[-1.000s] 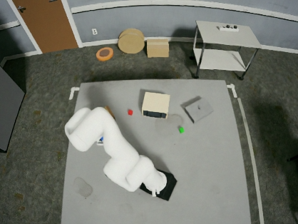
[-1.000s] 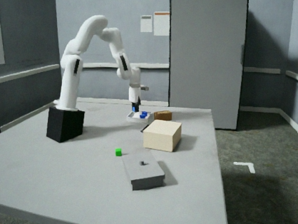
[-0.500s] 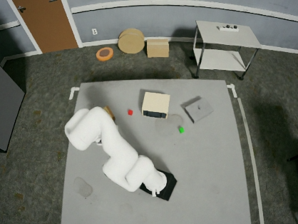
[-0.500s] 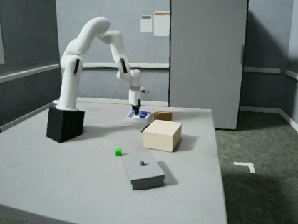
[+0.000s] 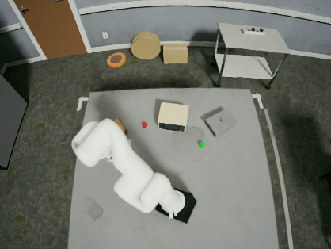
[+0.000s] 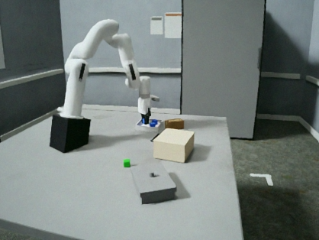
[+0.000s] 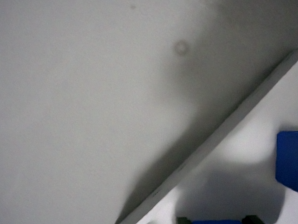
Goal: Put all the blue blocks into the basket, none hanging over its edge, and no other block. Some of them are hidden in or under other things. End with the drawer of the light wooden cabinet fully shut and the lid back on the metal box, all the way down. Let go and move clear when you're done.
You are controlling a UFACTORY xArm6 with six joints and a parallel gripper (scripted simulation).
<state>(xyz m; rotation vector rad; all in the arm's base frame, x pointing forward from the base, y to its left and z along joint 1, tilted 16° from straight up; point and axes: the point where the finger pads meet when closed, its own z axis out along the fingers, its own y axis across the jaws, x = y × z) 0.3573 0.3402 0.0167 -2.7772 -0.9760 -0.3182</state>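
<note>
Right now the white basket is 30 mm to the right of my hand, 30 mm ahead of it and 20 mm below it. Round my hand: light wooden cabinet: 400 mm to the right, 210 mm ahead, 10 mm above; brown box: 190 mm ahead, 40 mm to the right; dark-rimmed drawer: 390 mm to the right, 200 mm ahead, 10 mm above.
</note>
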